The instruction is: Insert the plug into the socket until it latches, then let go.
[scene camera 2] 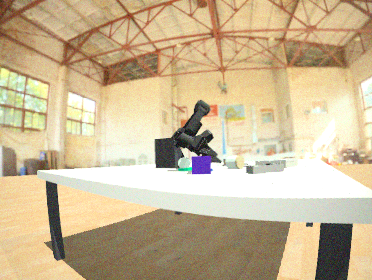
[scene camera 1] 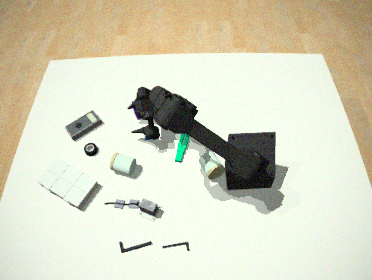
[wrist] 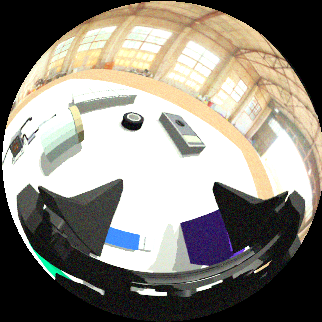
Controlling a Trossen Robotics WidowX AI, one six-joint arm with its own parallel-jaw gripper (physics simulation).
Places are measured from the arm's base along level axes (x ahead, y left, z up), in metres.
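Pixels of known places: gripper, fingertip midpoint: (scene camera 2: 219, 159) (scene camera 1: 129, 120) (wrist: 169, 185); arm's base at its link origin: (scene camera 2: 172, 149) (scene camera 1: 248, 161).
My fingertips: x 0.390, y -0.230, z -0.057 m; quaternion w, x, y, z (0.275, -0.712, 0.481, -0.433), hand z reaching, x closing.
For each thing: its top centre in the pictures, then the offset to it from my fingertips.
- grey box at its top centre: (scene camera 1: 146, 204) dx -0.072, dy +0.327, dz -0.008 m
- blue bar at its top centre: (wrist: 125, 239) dx -0.060, dy +0.019, dz -0.041 m
- purple block at its top centre: (wrist: 234, 233) (scene camera 2: 201, 156) dx -0.044, dy -0.077, dz +0.015 m
- green tool at its top centre: (scene camera 1: 182, 144) dx -0.187, dy +0.089, dz -0.041 m
- black roll at its top centre: (wrist: 133, 116) (scene camera 1: 90, 147) dx +0.145, dy +0.089, dz -0.034 m
- grey meter at its top centre: (wrist: 183, 125) (scene camera 2: 264, 163) (scene camera 1: 82, 122) dx +0.190, dy -0.024, dz -0.023 m
- white tiled block at its top centre: (wrist: 102, 90) (scene camera 1: 65, 180) (scene camera 2: 275, 159) dx +0.208, dy +0.230, dz -0.018 m
A grey box (scene camera 1: 148, 205) (wrist: 17, 147) on a small white plate looks like the socket; an orange-red mark shows on its dark face in the wrist view. Two small grey blocks (scene camera 1: 119, 204) on a dark lead lie in line with it. A blue bar (wrist: 123, 238) with a white end lies on the table, possibly the plug; I cannot tell for certain. My gripper (scene camera 1: 132, 119) (scene camera 2: 218, 160) (wrist: 169, 185) is open and empty, low over the table. In the wrist view, its left finger partly hides the blue bar, and its right finger partly hides a purple block (scene camera 2: 201, 165) (wrist: 204, 241).
A green tool (scene camera 1: 181, 150) lies beneath the arm. One jar (scene camera 1: 123, 164) (wrist: 60, 137) lies left of it, another jar (scene camera 1: 210, 164) near the base. A black roll (scene camera 1: 91, 154) (wrist: 132, 125), grey meter (scene camera 1: 80, 127) (wrist: 177, 134), white tiled block (scene camera 1: 70, 182) (wrist: 104, 102) and hex keys (scene camera 1: 137, 247) lie around.
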